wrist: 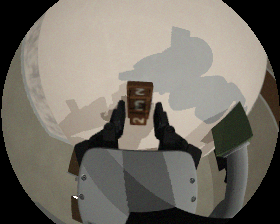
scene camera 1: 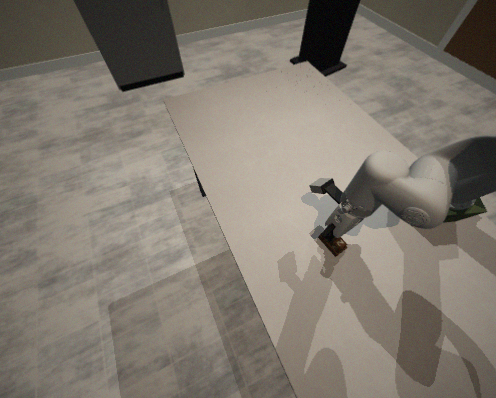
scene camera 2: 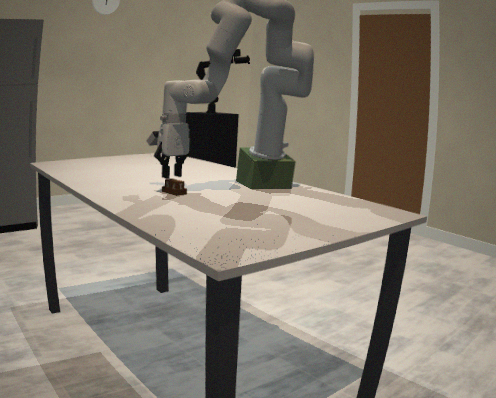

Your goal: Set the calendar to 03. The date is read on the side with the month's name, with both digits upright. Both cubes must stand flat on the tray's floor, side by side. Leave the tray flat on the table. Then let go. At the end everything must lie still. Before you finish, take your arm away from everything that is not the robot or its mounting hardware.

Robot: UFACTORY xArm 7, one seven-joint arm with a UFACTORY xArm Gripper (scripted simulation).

Labels:
The gripper shows in the wrist view (139, 108), in scene camera 1 and in scene camera 2. One and the same spot on the gripper: (scene camera 2: 164, 162) is (scene camera 1: 331, 234).

